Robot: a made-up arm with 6 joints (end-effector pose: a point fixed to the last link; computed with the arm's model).
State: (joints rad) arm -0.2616 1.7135 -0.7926 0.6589 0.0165 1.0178
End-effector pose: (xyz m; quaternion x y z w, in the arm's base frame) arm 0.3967 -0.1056 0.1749 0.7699 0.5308 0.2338 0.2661
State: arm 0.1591 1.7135 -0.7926 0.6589 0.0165 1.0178
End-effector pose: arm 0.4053 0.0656 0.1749 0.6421 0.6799 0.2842 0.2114
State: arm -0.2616 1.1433 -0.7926 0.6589 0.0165 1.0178
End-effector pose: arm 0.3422 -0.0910 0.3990 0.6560 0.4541 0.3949 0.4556
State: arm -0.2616 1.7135 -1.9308 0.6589 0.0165 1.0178
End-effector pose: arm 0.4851 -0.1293 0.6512 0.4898 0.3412 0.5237 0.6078
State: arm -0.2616 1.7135 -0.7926 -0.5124 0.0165 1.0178
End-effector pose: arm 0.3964 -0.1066 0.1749 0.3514 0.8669 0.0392 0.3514
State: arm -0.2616 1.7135 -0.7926 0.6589 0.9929 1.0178
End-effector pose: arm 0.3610 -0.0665 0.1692 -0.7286 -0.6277 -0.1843 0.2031
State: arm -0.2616 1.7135 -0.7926 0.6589 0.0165 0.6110
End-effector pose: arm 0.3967 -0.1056 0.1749 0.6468 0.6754 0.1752 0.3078
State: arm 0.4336 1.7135 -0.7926 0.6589 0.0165 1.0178
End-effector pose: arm 0.3723 0.1730 0.1749 0.5431 0.7613 0.3104 0.1705
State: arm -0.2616 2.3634 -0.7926 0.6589 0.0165 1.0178
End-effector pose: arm 0.3067 -0.0815 -0.0703 0.8237 0.5658 0.0279 0.0249
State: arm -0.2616 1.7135 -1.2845 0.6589 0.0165 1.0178
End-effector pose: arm 0.5006 -0.1334 0.3658 0.6750 0.4670 0.3744 0.4314
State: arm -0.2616 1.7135 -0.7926 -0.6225 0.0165 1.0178
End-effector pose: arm 0.3964 -0.1067 0.1749 0.3033 0.8847 0.0192 0.3535
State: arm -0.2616 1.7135 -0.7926 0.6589 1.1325 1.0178
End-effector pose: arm 0.3549 -0.0624 0.1723 -0.7080 -0.6296 -0.1733 0.2688
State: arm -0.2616 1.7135 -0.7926 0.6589 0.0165 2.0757
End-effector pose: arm 0.3967 -0.1056 0.1749 0.9326 0.0697 0.3361 0.1118
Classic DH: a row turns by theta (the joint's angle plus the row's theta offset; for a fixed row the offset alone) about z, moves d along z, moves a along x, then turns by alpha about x. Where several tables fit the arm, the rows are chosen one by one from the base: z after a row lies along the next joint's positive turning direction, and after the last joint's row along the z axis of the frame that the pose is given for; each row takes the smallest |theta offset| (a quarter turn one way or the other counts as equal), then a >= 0, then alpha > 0; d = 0 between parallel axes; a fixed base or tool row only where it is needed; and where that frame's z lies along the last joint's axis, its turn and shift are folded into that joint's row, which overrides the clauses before.
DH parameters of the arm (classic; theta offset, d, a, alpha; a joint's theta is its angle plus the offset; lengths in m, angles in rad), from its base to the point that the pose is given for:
joint 1: 0 0.1907 0 -1.5708
joint 2: 0.1359 0 -0.3056 0
joint 3: 1.3477 0 -0.0344 1.5708
joint 4: 0 0.3919 0 -1.5708
joint 5: 0 0 0 1.5708
joint 6: 0 0.0568 0 0

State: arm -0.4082 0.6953 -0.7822 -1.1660 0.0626 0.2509
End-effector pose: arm 0.2099 -0.0943 0.5267 -0.1422 0.6368 -0.4801 0.5864
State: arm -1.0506 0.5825 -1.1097 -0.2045 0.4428 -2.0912
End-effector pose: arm 0.0583 -0.1118 0.6560 0.3409 -0.5429 0.7611 0.0988
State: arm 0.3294 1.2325 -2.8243 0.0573 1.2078 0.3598
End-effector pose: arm -0.0837 -0.0254 0.9017 -0.0096 0.5225 0.3092 0.7945
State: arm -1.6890 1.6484 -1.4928 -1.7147 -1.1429 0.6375
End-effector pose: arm -0.0059 -0.4838 0.4879 -0.1473 0.7467 -0.4353 0.4809
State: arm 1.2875 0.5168 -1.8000 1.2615 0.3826 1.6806
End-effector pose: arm -0.0702 -0.1688 0.8176 0.0073 -0.2381 -0.8215 0.5181
